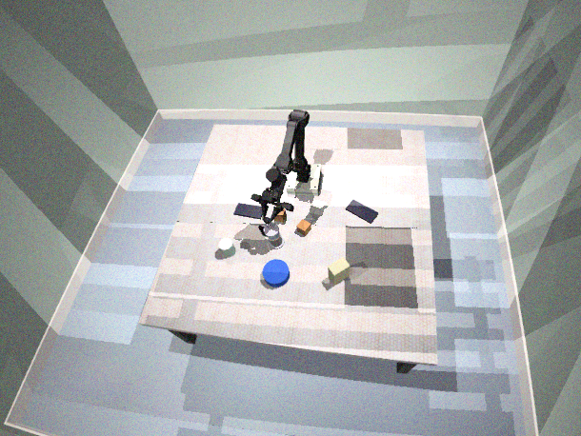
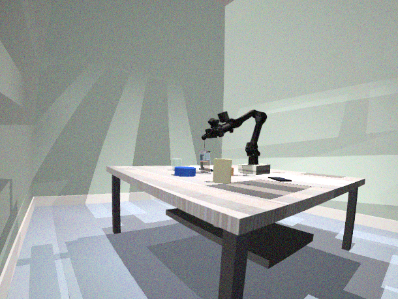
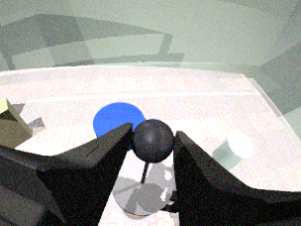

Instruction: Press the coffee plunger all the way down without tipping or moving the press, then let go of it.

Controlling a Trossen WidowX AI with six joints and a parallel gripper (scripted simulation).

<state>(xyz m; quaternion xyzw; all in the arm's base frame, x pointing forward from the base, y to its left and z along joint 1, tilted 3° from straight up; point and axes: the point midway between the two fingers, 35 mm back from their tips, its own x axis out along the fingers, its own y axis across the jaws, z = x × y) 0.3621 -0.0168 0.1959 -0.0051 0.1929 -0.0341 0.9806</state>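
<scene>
The coffee press is 20 mm behind my gripper tip, 10 mm to the right of it and 110 mm below it. From my gripper tip the other things lie so: blue round tin 140 mm ahead, 60 mm to the left, 200 mm below; cream block 70 mm ahead, 340 mm to the left, 170 mm below.
</scene>
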